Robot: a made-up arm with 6 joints. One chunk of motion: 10 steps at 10 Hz.
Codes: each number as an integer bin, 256 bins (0 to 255) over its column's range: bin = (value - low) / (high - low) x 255, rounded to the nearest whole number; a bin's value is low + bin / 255 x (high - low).
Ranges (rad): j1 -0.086..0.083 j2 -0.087..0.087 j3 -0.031..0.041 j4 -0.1..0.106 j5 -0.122..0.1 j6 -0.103..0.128
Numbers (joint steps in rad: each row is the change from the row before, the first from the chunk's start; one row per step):
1: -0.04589 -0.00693 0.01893 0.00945 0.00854 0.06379
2: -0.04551 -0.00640 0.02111 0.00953 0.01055 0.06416
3: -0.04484 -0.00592 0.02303 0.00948 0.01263 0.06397
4: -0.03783 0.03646 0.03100 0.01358 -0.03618 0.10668
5: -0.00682 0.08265 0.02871 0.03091 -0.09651 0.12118
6: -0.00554 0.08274 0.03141 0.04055 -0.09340 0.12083
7: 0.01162 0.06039 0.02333 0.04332 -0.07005 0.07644
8: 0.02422 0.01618 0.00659 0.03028 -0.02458 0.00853
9: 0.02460 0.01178 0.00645 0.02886 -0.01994 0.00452
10: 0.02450 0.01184 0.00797 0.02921 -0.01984 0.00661
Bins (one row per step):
1: 61 117 177 135 150 184
2: 61 118 185 136 152 185
3: 62 119 191 136 155 184
4: 73 181 220 141 99 231
5: 119 249 211 162 29 247
6: 121 249 221 174 33 247
7: 147 216 192 177 60 198
8: 166 151 133 161 112 123
9: 167 145 133 160 117 119
10: 167 145 138 160 117 121

